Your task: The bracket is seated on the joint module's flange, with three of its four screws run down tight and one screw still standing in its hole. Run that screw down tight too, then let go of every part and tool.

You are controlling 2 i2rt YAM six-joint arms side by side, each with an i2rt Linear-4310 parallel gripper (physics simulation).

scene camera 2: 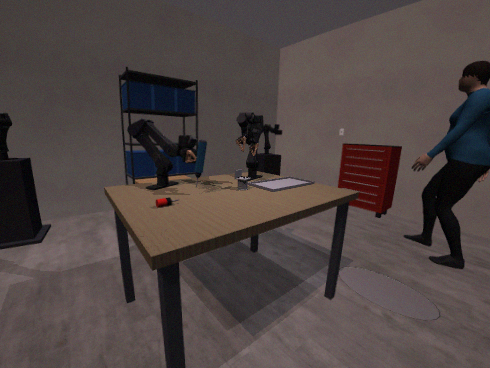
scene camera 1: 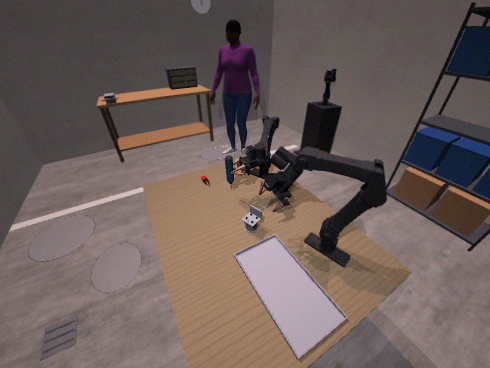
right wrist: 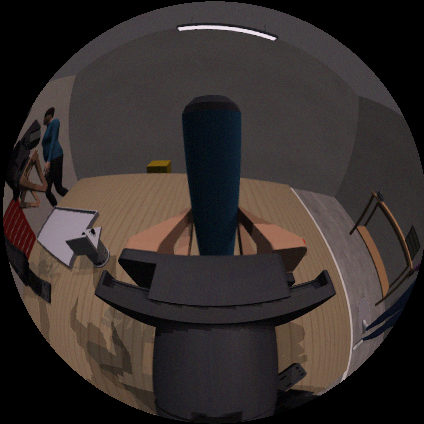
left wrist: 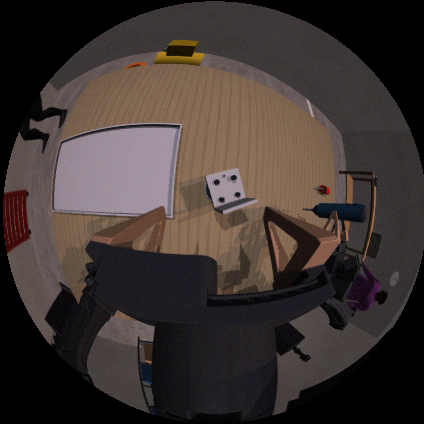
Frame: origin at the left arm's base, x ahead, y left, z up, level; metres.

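Where they show: left gripper, fingertip midpoint: (scene camera 2: 248,153) (scene camera 1: 266,203) (right wrist: 42,196) (left wrist: 214,211); right gripper, fingertip midpoint: (scene camera 2: 200,159) (scene camera 1: 229,171) (right wrist: 214,211) (left wrist: 336,210); left arm's base at its link origin: (scene camera 2: 252,178) (scene camera 1: 326,249); right arm's base at its link origin: (scene camera 2: 163,186) (scene camera 1: 263,175).
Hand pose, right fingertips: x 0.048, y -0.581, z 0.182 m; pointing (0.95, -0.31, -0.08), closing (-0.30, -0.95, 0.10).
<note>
Each offset is from my right fingertips to the top centre of the thing. Level surfaces: height alone.
The light grey bracket (scene camera 1: 252,219) (scene camera 2: 243,178) (left wrist: 226,186) (right wrist: 80,244) sits on the round joint module @(dy +0.248, dx +0.092, dz -0.118 m) (scene camera 1: 251,229) (scene camera 2: 242,186) (right wrist: 102,257), its upright plate to one side. Four dark screw heads show in the left wrist view; which one stands higher I cannot tell. My right gripper (scene camera 1: 234,171) (scene camera 2: 195,157) (right wrist: 214,211) is shut on the blue screwdriver @(dy -0.002, dx -0.002, dz +0.099 m) (scene camera 1: 229,168) (scene camera 2: 200,159) (left wrist: 344,212) (right wrist: 212,150), held upright, tip down, away from the bracket. My left gripper (scene camera 1: 269,200) (scene camera 2: 247,146) (left wrist: 214,211) is open and empty, above and beside the bracket.
A white tray @(dy +0.535, dx +0.217, dz -0.166 m) (scene camera 1: 292,292) (scene camera 2: 282,184) (left wrist: 117,170) (right wrist: 65,230) lies near the bracket. A small red-handled screwdriver @(dy -0.216, dx +0.020, dz -0.148 m) (scene camera 1: 205,179) (scene camera 2: 163,202) (left wrist: 325,190) lies on the table @(dz -0.182 m) (scene camera 1: 185,260) beyond the blue one. The two arms stand near each other in scene camera 1.
</note>
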